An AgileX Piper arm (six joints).
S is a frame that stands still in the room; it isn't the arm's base.
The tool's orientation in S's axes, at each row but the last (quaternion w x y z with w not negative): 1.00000 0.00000 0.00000 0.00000; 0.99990 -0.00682 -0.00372 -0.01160; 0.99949 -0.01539 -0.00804 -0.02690; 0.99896 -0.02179 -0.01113 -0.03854; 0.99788 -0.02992 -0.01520 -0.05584; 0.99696 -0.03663 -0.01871 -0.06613
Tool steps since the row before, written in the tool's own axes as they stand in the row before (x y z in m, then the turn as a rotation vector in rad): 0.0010 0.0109 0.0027 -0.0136 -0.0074 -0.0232; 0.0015 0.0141 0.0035 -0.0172 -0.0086 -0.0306; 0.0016 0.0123 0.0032 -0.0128 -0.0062 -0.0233; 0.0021 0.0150 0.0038 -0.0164 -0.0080 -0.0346; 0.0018 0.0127 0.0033 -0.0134 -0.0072 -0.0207; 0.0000 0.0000 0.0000 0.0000 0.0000 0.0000
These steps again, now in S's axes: 0.0010 0.0109 0.0027 -0.0136 -0.0074 -0.0232; 0.0018 0.0141 0.0033 -0.0172 -0.0086 -0.0306; 0.0022 0.0123 0.0029 -0.0128 -0.0062 -0.0233; 0.0032 0.0149 0.0032 -0.0163 -0.0082 -0.0346; 0.0031 0.0126 0.0026 -0.0136 -0.0069 -0.0207; 0.0000 0.0000 0.0000 0.0000 0.0000 0.0000
